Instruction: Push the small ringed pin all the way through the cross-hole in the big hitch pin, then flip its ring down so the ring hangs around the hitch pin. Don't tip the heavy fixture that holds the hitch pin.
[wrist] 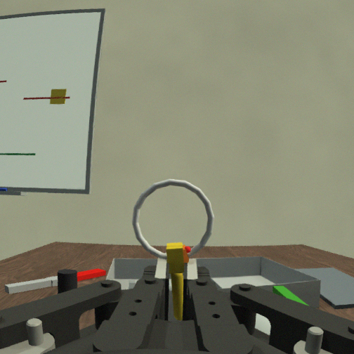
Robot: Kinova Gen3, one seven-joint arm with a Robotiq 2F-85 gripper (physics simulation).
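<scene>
The small ringed pin shows at the lower middle, with a yellow block-shaped head (175, 256), a yellow shaft running down between the fingers, and a small orange and red piece at its right. Its pale grey ring (172, 182) stands upright above the head. My gripper (176, 273) is shut on the ringed pin. The pin's far end is hidden behind the head and fingers. The big hitch pin, its cross-hole and the heavy fixture cannot be made out in this view.
A grey divided tray (235, 262) lies behind the fingers on the wooden table (45, 257). A green bar (290, 295) is at the right, a dark flat plate (330, 286) beyond it. A black cylinder (67, 281) and a red-and-white stick (91, 274) are at the left. A whiteboard (50, 55) hangs behind.
</scene>
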